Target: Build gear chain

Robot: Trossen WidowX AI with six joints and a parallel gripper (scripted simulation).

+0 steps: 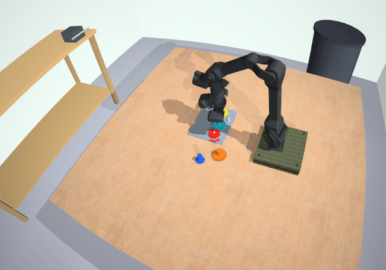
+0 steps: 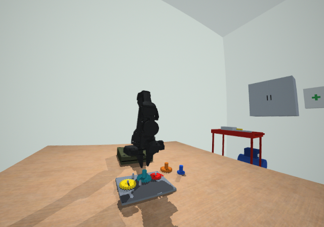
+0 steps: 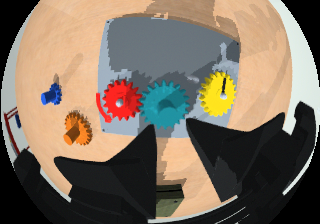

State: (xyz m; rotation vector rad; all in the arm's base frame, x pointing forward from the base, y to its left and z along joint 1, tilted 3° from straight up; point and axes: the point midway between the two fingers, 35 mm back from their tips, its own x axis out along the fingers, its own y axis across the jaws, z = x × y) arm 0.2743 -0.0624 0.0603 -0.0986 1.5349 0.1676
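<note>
Right now the cyan gear is 4 cm below my gripper tip. From my gripper tip the other things lie so: yellow gear: 8 cm to the right, 5 cm below, 2 cm ahead; then red gear: 5 cm to the left, 5 cm below, 1 cm ahead; then orange gear: 15 cm to the left, 5 cm below, 5 cm behind.
</note>
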